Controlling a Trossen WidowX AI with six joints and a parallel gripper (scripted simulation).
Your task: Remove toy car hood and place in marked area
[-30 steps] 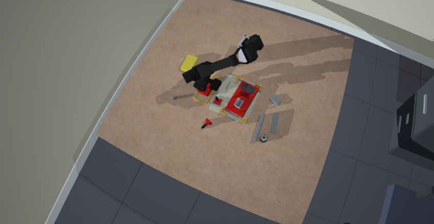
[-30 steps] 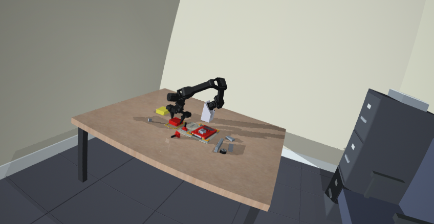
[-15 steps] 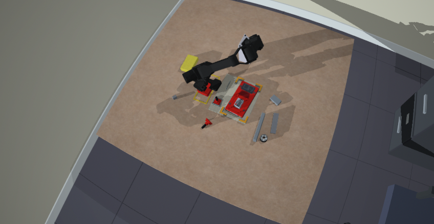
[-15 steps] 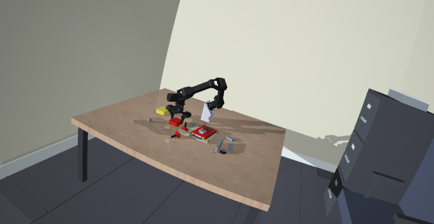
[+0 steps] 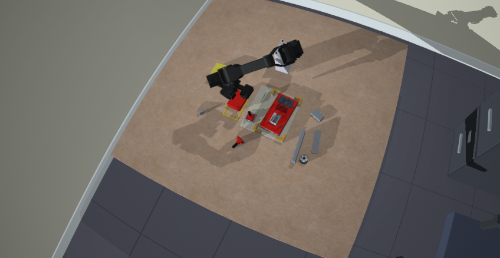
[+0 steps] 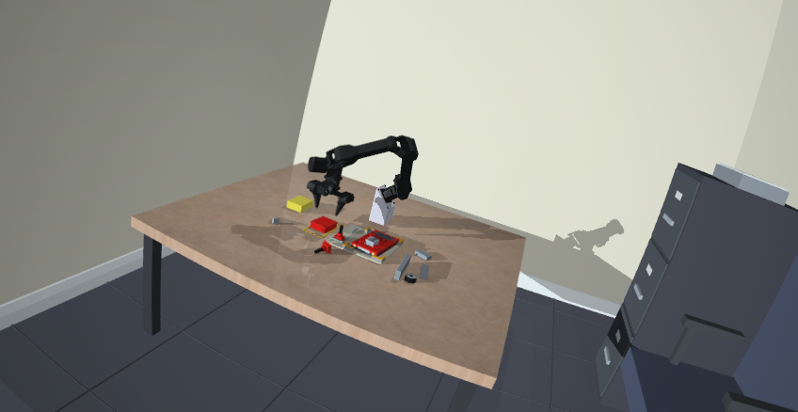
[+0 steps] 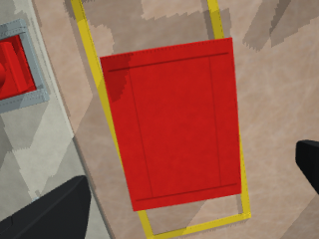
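The red hood lies 5 cm below my gripper tip. From my gripper tip the other things lie so: grey piece (15 cm ahead, 13 cm to the right, 6 cm below); then yellow block (18 cm to the right, 8 cm behind, 5 cm below).
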